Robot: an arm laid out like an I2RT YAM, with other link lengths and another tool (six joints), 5 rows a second.
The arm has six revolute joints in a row. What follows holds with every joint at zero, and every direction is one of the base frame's.
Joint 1 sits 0.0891 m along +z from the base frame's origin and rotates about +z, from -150 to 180 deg.
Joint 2 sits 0.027 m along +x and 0.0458 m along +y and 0.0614 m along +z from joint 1 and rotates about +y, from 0 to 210 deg.
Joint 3 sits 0.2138 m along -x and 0.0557 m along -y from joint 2 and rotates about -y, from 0 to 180 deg.
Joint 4 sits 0.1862 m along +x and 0.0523 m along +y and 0.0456 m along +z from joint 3 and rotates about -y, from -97 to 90 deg.
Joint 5 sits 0.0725 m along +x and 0.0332 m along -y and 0.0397 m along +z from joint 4 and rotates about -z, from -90 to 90 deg.
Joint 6 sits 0.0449 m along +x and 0.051 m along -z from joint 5 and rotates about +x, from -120 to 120 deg.
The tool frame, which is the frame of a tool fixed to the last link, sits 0.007 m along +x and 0.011 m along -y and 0.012 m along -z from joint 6; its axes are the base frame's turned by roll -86, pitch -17.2 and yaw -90 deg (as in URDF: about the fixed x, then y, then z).
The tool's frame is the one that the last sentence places.
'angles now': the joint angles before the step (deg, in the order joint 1, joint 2, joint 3, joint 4, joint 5, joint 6). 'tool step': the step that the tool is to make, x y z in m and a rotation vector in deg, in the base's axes. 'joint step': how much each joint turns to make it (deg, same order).
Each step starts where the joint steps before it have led.
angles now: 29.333 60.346 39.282 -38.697 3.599 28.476
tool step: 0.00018 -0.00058 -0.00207 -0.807 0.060 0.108
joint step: 0.000 0.340 -0.412 0.334 0.530 -0.432
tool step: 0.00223 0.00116 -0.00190 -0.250 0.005 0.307
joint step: 0.021 0.998 -0.106 1.003 0.045 -0.356
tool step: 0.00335 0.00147 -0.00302 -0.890 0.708 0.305
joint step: -0.011 2.062 0.257 0.788 0.220 -0.487
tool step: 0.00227 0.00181 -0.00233 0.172 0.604 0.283
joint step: 0.001 1.375 0.090 0.845 -0.527 -0.035
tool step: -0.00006 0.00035 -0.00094 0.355 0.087 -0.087
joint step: 0.010 0.050 -0.264 0.395 -0.264 0.253
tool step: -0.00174 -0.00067 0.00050 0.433 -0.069 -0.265
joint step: 0.001 -0.808 -0.296 -0.263 -0.175 0.398
